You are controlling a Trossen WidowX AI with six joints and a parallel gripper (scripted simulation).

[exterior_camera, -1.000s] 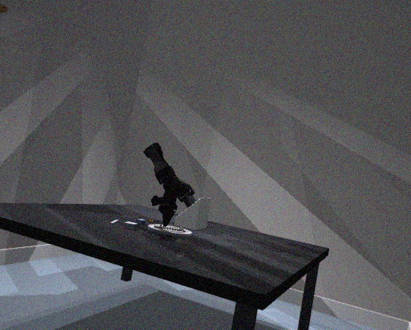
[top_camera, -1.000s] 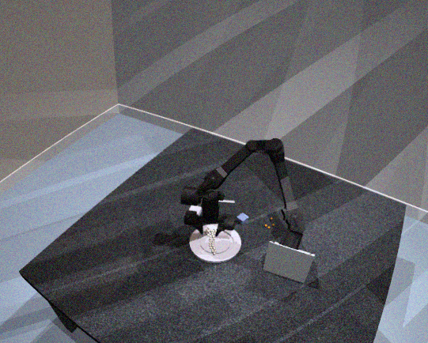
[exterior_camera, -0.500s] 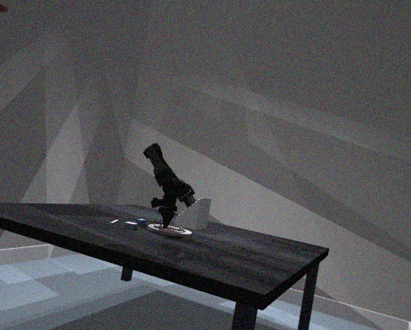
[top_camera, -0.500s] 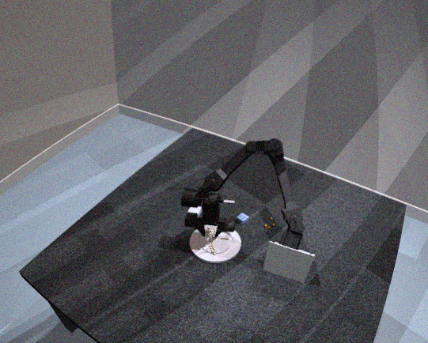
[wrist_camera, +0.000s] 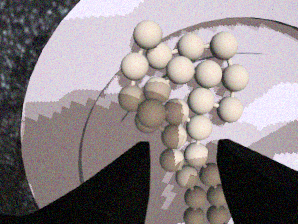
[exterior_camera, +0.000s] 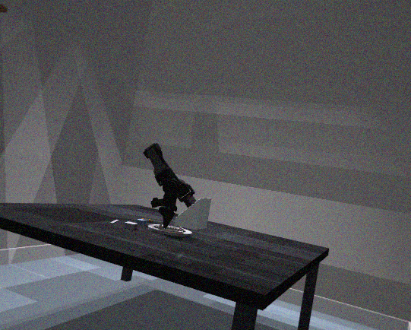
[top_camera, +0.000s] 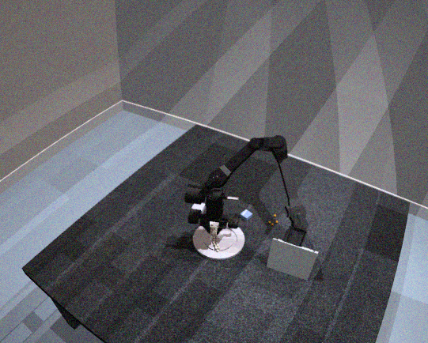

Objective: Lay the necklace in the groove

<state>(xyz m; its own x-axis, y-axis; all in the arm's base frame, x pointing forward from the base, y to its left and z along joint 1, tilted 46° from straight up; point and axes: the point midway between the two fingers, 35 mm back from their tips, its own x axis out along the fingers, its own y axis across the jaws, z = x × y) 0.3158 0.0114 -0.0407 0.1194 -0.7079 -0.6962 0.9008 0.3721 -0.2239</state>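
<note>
My gripper tip is now 3 cm past the round white bead board, 1 cm to the right of it and 1 cm above it. Round my gripper tip: small white block 13 cm ahead, 9 cm to the right; then small blue cube 5 cm behind, 17 cm to the right, 1 cm below; then thin white stick 9 cm ahead, 22 cm to the right, 1 cm below.
</note>
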